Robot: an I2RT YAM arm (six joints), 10 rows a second.
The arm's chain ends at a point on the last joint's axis. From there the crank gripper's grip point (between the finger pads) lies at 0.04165 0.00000 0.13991 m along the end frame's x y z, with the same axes.
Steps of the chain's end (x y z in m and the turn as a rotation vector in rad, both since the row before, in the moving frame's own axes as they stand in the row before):
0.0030, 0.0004, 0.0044, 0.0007, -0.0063, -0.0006
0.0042, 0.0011, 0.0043, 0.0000, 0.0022, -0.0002
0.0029, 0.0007, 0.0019, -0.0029, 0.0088, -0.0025
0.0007, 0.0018, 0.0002, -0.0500, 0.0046, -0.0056
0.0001, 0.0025, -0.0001, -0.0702, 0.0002, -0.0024
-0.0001, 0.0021, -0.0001, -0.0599, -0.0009, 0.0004
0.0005, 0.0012, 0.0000, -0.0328, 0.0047, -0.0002
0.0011, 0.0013, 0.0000, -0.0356, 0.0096, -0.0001
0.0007, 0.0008, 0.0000, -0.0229, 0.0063, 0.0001
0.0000, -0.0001, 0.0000, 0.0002, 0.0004, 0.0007
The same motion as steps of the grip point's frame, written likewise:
0.0021, 0.0003, 0.0047, 0.0007, -0.0063, -0.0006
0.0045, 0.0011, 0.0042, 0.0000, 0.0022, -0.0002
0.0041, 0.0010, 0.0015, -0.0029, 0.0088, -0.0025
0.0014, 0.0086, -0.0002, -0.0500, 0.0046, -0.0056
0.0001, 0.0122, -0.0004, -0.0702, 0.0002, -0.0024
-0.0002, 0.0105, -0.0003, -0.0599, -0.0009, 0.0004
0.0012, 0.0058, -0.0003, -0.0328, 0.0047, -0.0002
0.0024, 0.0063, -0.0005, -0.0356, 0.0096, -0.0001
0.0016, 0.0040, -0.0003, -0.0229, 0.0063, 0.0001
0.0001, -0.0001, 0.0000, 0.0002, 0.0004, 0.0007

